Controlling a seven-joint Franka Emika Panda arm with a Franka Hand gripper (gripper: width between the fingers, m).
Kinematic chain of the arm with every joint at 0, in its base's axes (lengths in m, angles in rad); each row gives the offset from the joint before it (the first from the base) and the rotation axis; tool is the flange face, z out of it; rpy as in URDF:
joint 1: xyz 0 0 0.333 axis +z
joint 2: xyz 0 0 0 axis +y
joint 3: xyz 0 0 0.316 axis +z
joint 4: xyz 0.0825 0 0 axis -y
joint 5: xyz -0.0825 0 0.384 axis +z
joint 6: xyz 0 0 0 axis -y
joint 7: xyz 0.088 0 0 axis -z
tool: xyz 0 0 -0.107 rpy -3.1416 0 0
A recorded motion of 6 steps. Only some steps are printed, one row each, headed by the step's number.
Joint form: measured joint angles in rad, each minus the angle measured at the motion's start. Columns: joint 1, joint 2, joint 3, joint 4, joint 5, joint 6, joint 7.
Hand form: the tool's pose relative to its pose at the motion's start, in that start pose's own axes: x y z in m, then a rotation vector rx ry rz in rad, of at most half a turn. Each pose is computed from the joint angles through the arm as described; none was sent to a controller.
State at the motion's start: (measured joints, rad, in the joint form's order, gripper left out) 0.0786 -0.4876 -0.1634 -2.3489 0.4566 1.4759 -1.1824
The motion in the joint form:
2: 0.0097 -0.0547 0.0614 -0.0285 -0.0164 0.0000 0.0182
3: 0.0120 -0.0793 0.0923 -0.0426 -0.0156 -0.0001 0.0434
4: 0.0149 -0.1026 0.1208 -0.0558 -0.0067 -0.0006 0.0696
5: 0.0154 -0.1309 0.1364 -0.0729 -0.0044 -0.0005 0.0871
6: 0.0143 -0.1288 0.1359 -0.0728 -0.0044 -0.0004 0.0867
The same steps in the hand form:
2: 0.0143 -0.0241 0.0138 -0.0224 -0.0593 -0.0388
3: 0.0209 -0.0354 0.0212 -0.0310 -0.0810 -0.0385
4: 0.0273 -0.0465 0.0284 -0.0362 -0.0943 -0.0362
5: 0.0280 -0.0557 0.0328 -0.0456 -0.1009 -0.0334
6: 0.0277 -0.0548 0.0328 -0.0444 -0.1007 -0.0316

